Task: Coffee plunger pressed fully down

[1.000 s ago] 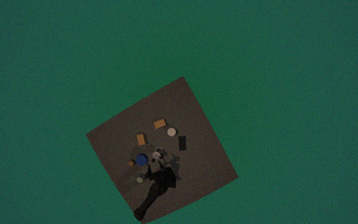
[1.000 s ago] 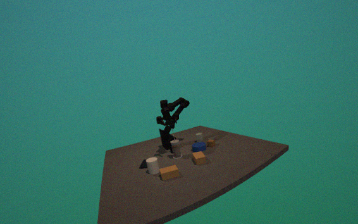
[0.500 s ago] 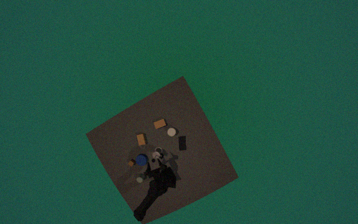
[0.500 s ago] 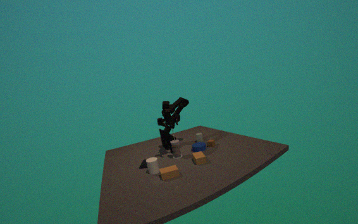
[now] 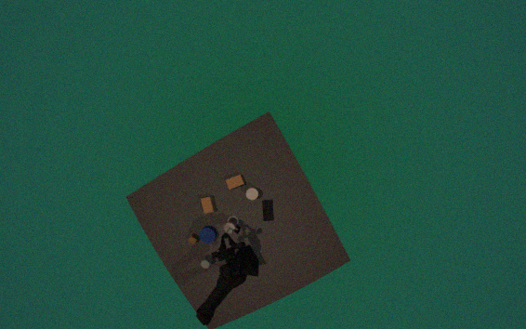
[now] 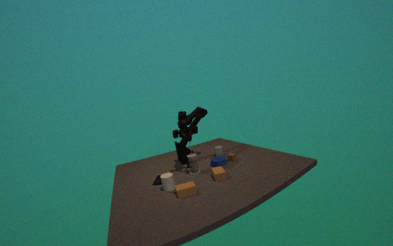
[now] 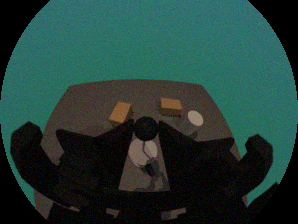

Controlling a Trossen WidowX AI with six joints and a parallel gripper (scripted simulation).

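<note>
Now: the coffee press 130 mm below my gripper tip and 20 mm behind it. The rest, counted from my gripper tip: white cylinder 240 mm to the right, 210 mm below, 80 mm ahead; then flat dark block 260 mm below, 250 mm to the right, 90 mm behind; then orange piece 320 mm to the left, 240 mm below, 60 mm ahead.
</note>
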